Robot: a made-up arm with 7 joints.
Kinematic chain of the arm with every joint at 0, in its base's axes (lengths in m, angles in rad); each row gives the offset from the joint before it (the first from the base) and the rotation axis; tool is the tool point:
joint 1: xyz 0 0.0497 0 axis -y
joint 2: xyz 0 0.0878 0 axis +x
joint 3: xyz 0 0 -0.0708 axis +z
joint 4: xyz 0 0 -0.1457 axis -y
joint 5: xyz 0 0 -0.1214 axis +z
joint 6: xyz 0 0 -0.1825 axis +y
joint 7: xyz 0 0 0 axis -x
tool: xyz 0 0 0
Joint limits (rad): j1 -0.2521..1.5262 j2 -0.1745..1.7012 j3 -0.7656..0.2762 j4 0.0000..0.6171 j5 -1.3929..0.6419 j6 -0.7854..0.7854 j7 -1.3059..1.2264
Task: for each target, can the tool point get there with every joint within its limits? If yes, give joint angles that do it. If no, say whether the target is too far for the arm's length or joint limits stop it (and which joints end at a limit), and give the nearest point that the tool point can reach.
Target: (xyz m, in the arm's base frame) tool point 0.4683 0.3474 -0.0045
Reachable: yes | joints 1.3465 0.4092 0.1050 0.3366 0.1286 -0.4182 0.5413
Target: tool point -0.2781 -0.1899 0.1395
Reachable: no: joint limits stop it (at a limit: joint 1, joint 2, joint 3, joint 4) | nearest point 0.0140 -0.0631 -0.4540 | short by 0.674 m
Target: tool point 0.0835 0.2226 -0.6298
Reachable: no: too far | nearest point 0.0678 0.2066 -0.5113 | short by 0.121 m
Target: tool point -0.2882 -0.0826 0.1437
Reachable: no: joint limits stop it (at a limit: joint 1, joint 2, joint 3, joint 4) | nearest point 0.0140 -0.0631 -0.4540 | short by 0.670 m
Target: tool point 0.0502 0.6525 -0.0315
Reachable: yes | joints 0.1069 1.5492 -0.5019 0.1758 -0.0182 0.3288 0.3871
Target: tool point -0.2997 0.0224 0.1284
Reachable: no: joint limits stop it (at a limit: joint 1, joint 2, joint 3, joint 4) | nearest point -0.1003 0.5917 0.1738 | short by 0.605 m
